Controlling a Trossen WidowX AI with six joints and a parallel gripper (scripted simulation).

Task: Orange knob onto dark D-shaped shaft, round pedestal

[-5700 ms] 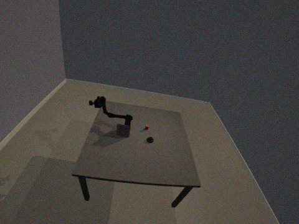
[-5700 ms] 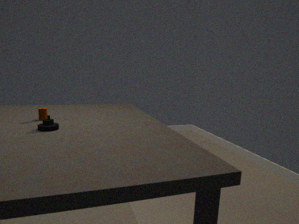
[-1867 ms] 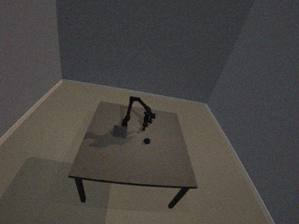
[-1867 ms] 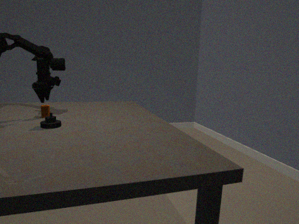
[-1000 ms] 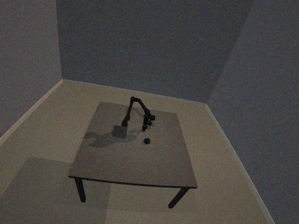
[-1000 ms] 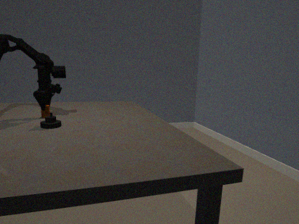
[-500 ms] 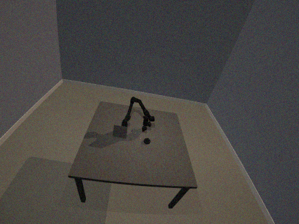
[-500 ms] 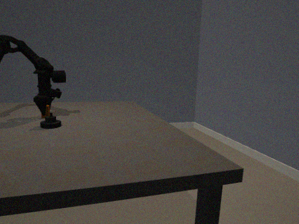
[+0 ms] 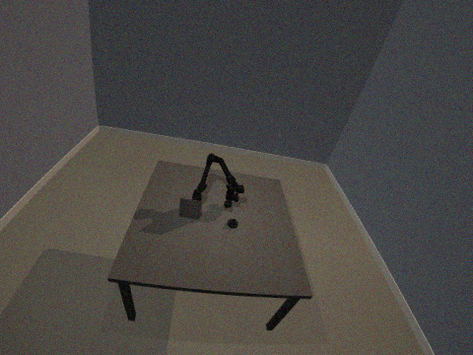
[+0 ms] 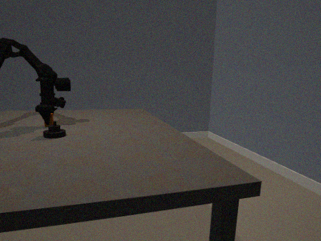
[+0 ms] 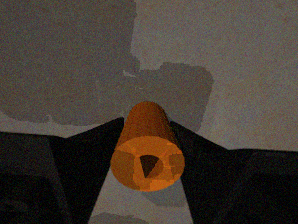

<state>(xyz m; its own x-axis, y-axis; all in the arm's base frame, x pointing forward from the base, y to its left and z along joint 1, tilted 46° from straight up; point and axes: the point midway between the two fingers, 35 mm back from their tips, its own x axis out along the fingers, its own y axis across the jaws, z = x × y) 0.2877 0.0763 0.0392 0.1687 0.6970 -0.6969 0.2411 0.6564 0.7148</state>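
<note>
Now: the dark pedestal 200 mm to the right of my gripper tip, 20 mm ahead of it and 20 mm above it. The rest, counted from my gripper tip: orange knob 20 mm above.
</note>
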